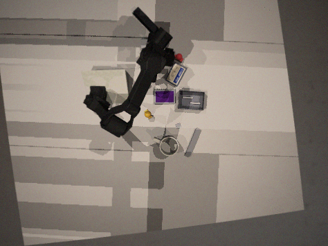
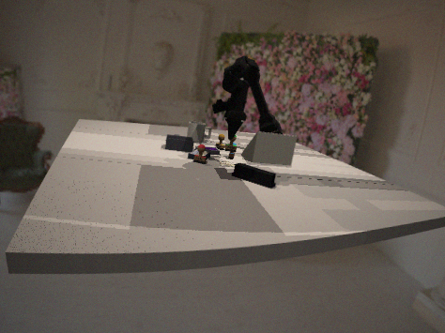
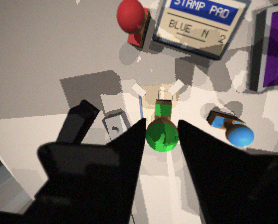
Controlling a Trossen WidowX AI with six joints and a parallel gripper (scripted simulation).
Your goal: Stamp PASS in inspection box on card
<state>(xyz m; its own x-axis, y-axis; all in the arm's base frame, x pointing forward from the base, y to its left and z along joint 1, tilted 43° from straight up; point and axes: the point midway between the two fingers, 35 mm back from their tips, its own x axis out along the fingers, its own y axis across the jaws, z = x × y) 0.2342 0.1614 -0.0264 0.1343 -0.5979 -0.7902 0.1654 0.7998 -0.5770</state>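
Right now my gripper tip is 90 mm above the card, 30 mm past it and 10 mm to the right of it. Also, from my gripper tip: blue-knobbed stamp: 90 mm to the right, 70 mm below, 40 mm behind; then green-knobbed stamp: 20 mm below, 10 mm behind; then red-knobbed stamp: 100 mm ahead, 70 mm below, 20 mm to the left.
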